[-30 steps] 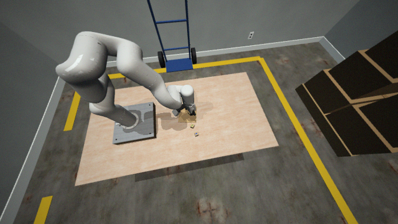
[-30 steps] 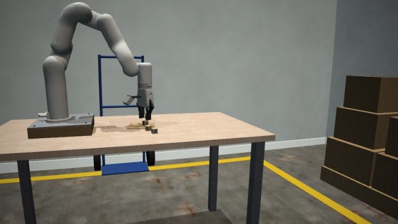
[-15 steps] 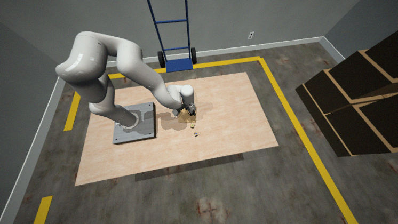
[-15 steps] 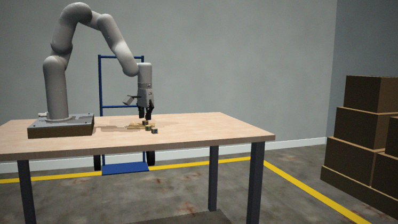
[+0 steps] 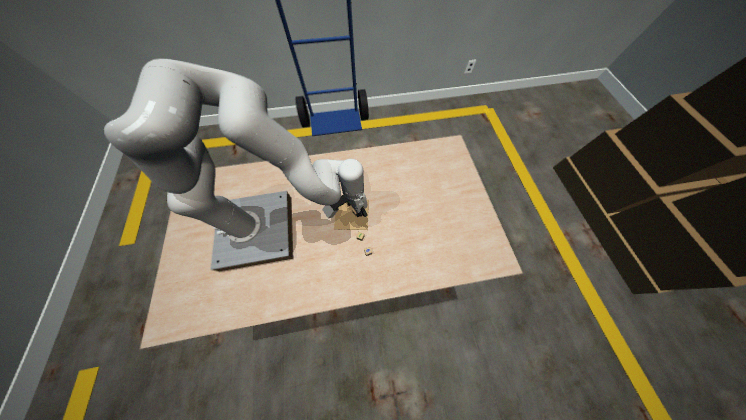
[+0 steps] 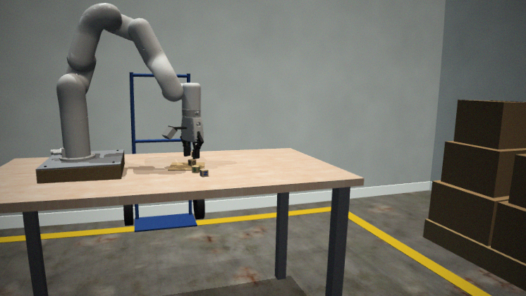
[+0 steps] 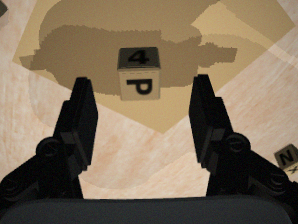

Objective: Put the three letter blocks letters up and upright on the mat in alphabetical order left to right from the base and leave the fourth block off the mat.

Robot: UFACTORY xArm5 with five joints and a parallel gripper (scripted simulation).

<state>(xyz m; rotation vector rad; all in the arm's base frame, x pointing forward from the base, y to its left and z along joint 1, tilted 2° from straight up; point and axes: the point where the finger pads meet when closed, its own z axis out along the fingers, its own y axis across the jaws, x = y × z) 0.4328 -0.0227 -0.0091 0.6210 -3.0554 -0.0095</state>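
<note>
Now: the tan mat 2 cm behind my hand and 5 cm below it. The rest, counted from my hand: block 6 cm ahead, 21 cm to the left, 4 cm below.
</note>
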